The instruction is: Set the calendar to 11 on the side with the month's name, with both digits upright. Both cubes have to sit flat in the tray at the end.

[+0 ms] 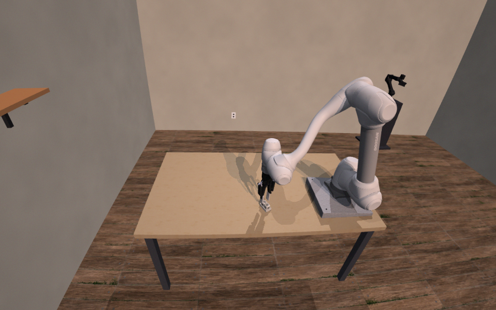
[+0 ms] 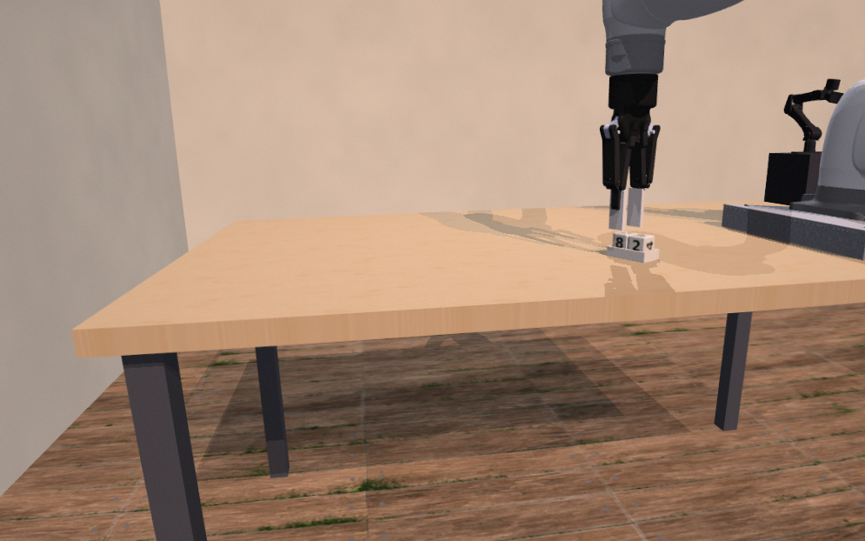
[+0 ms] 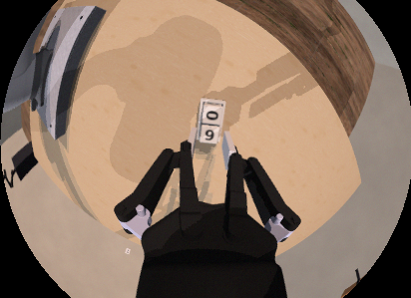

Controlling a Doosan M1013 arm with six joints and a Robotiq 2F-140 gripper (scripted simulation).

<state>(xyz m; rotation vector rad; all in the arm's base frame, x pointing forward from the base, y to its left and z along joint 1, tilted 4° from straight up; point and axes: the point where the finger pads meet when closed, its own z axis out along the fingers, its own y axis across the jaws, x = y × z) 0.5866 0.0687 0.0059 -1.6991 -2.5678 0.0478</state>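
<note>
Right now my hand is 7 cm above the white tray, 1 cm to the right of it and 1 cm past it.
</note>
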